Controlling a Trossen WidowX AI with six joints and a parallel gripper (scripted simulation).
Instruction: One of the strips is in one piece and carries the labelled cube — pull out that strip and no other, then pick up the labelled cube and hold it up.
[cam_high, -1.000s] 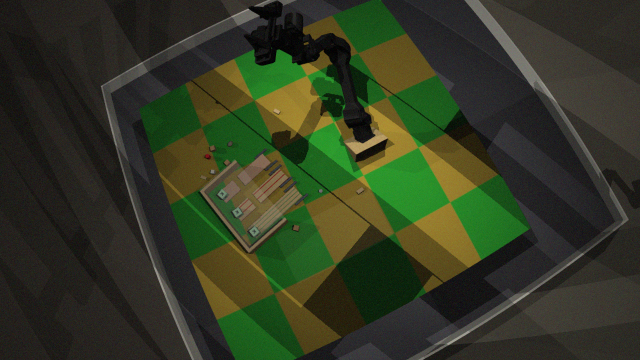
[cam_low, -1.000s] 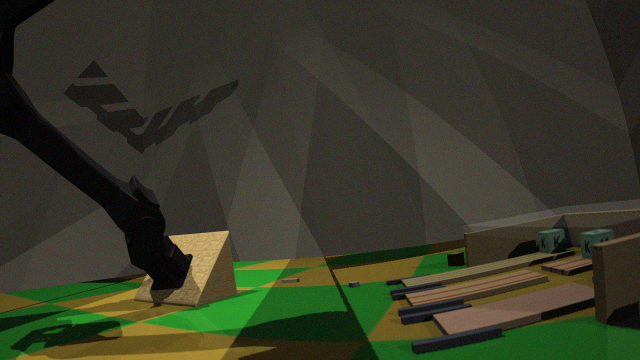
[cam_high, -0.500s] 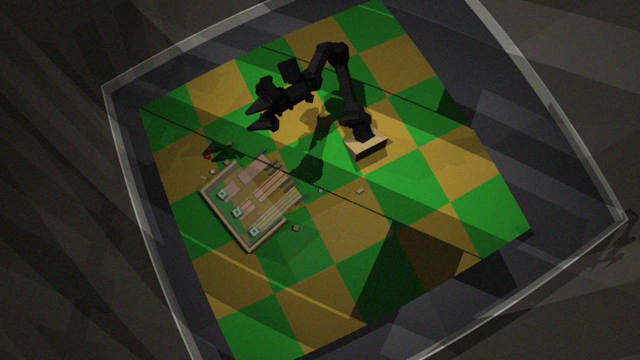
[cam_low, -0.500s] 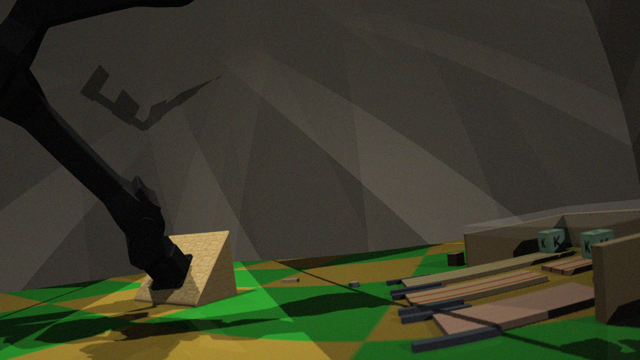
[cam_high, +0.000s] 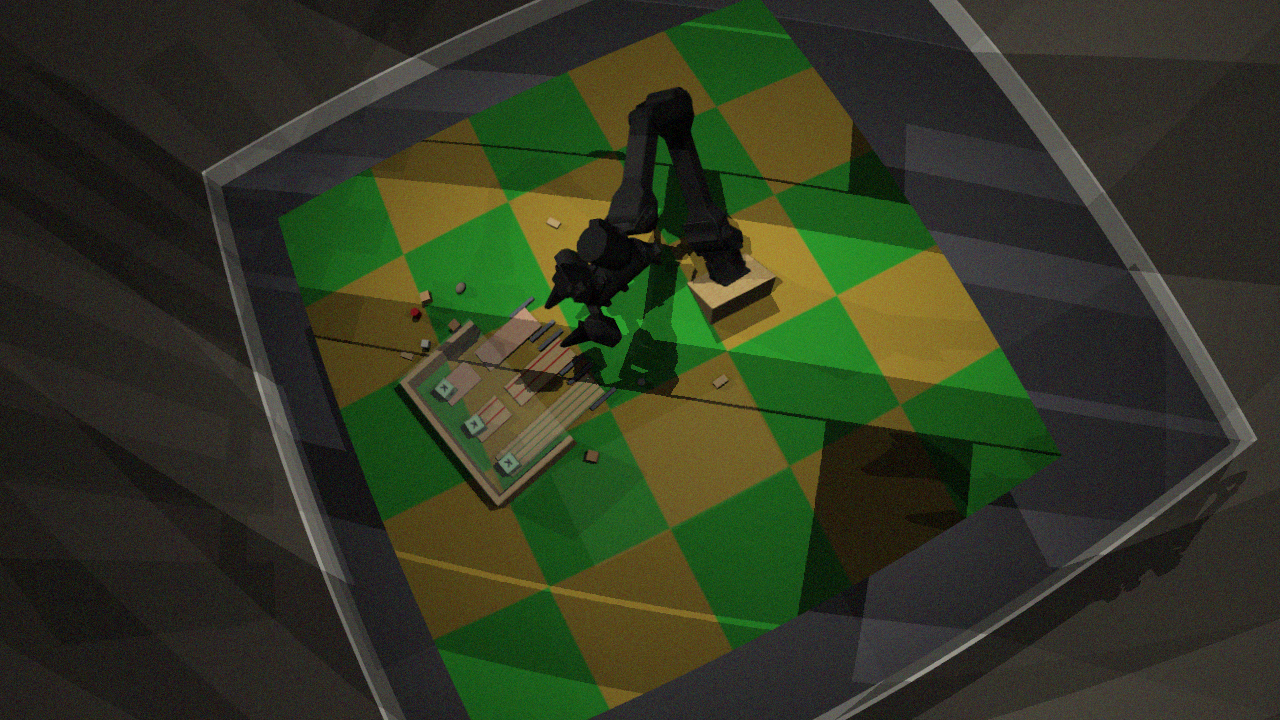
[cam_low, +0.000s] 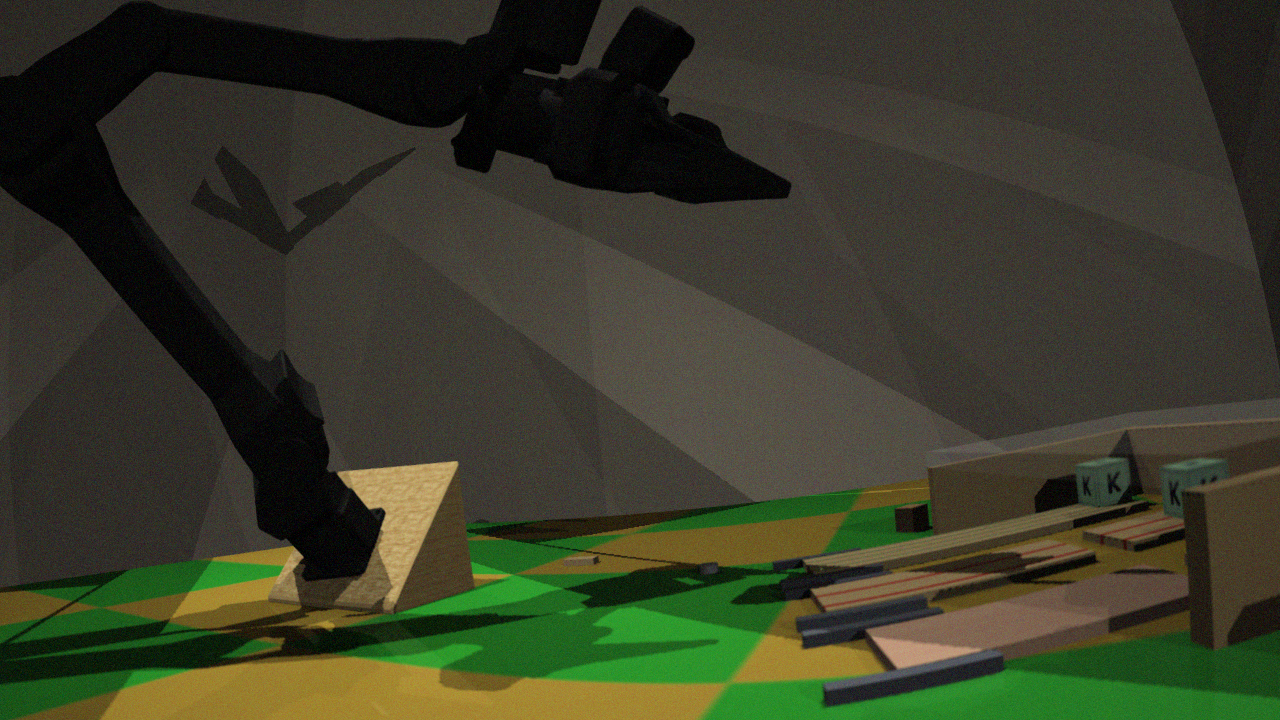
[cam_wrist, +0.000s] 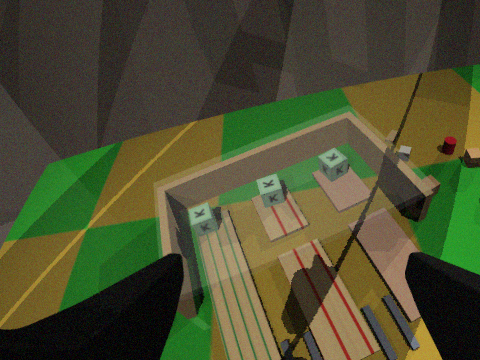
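The grey disc is 90 mm behind my gripper tip, 110 mm to the left of it and 230 mm below it.
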